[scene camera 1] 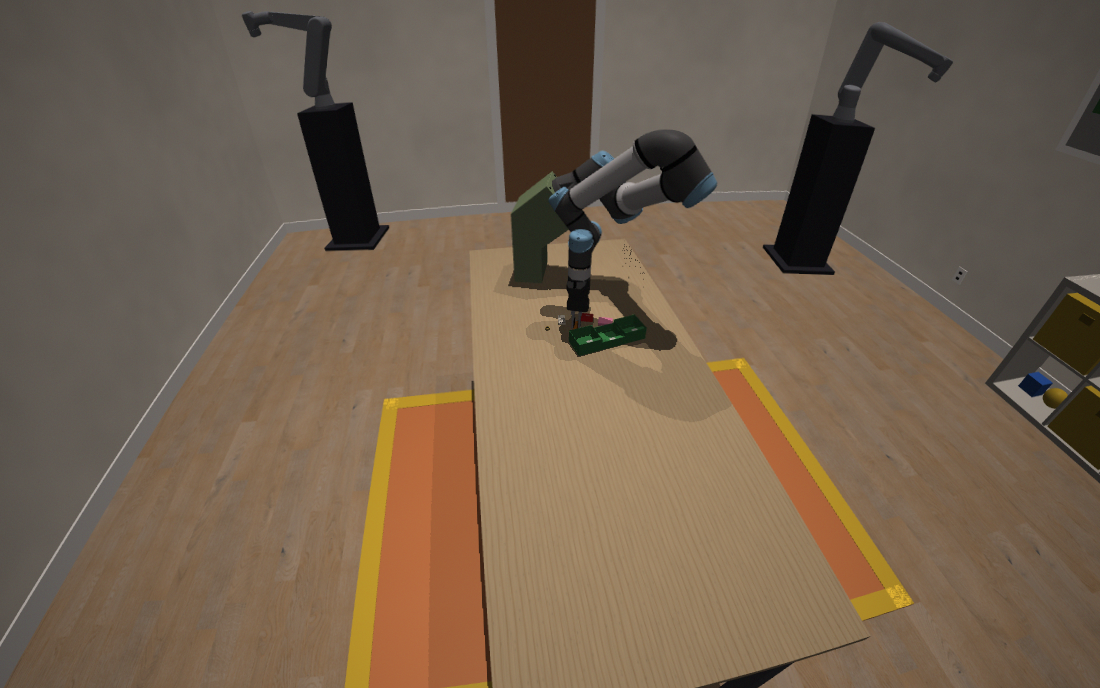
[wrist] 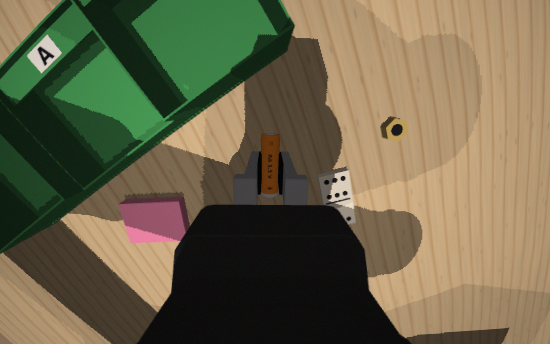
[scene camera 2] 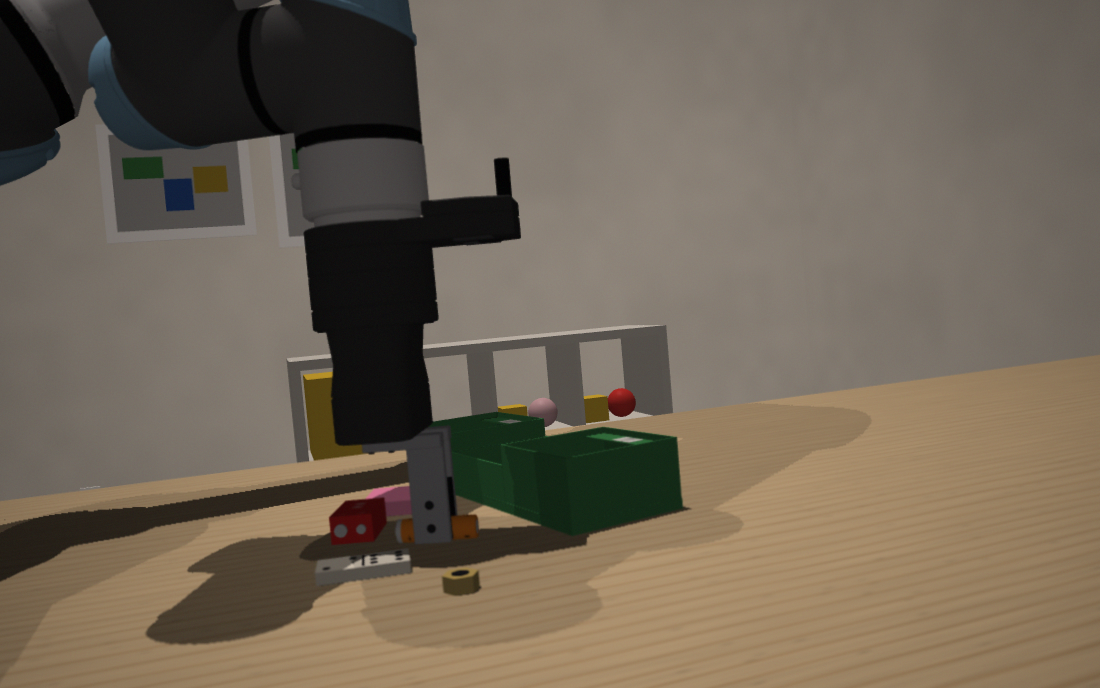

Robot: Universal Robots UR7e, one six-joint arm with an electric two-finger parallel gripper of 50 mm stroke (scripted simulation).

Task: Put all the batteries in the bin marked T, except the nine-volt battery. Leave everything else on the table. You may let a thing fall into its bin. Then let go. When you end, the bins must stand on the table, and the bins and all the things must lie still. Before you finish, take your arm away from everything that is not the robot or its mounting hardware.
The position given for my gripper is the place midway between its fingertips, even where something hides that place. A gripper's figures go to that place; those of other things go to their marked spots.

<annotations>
My gripper (scene camera 2: pixel 437 537): 54 cm from the lens. An orange cylindrical battery (scene camera 2: pixel 463 526): 53 cm from the lens. A red nine-volt battery (scene camera 2: pixel 355 521): 56 cm from the lens. A pink block (scene camera 2: pixel 397 499) is 63 cm from the lens. The marked spots on the red nine-volt battery and the pink block are 7 cm apart.
</annotations>
